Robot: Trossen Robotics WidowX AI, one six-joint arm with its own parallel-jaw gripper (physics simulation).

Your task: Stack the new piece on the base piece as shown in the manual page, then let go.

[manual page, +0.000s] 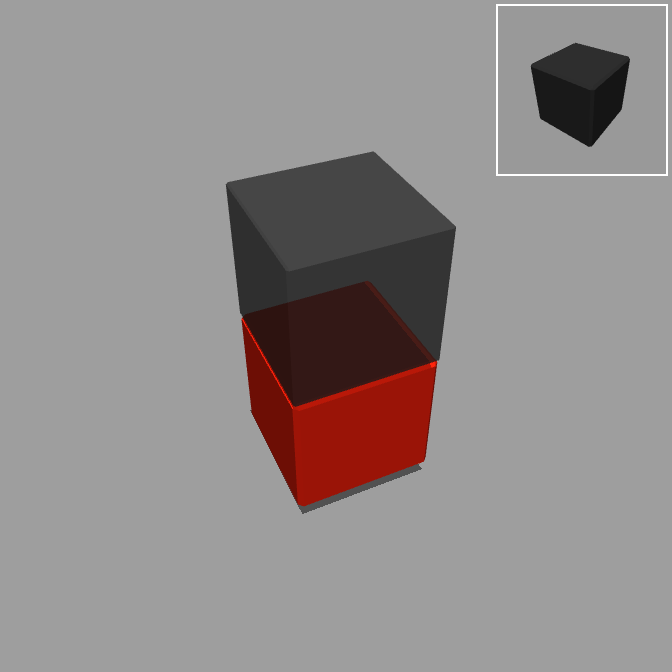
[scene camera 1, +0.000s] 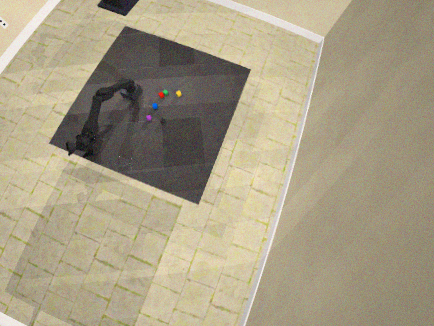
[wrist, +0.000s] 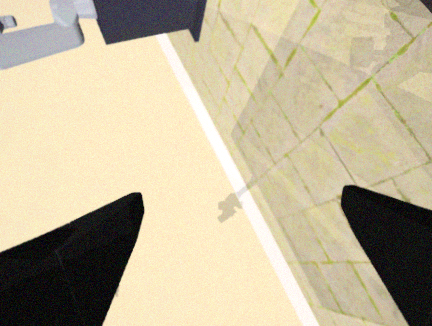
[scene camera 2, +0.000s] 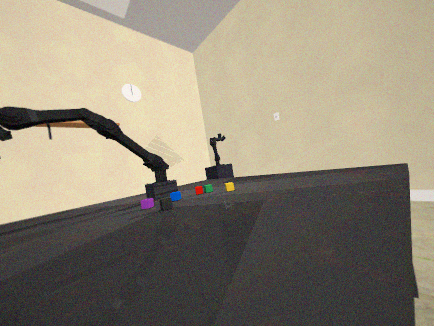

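Small cubes lie apart on the dark table: purple, blue, yellow and black. A red cube and a green cube sit close side by side; I cannot tell if they touch. No cube rests on another. Which are the base and new piece I cannot tell. My gripper is open and empty, raised to the left of the cubes in scene camera 1. No cube shows in the wrist view.
The dark table carries my arm's base. A second arm stands on a dark block beyond the table. The wrist view shows a dark box, a grey object, the wall and the tiled floor.
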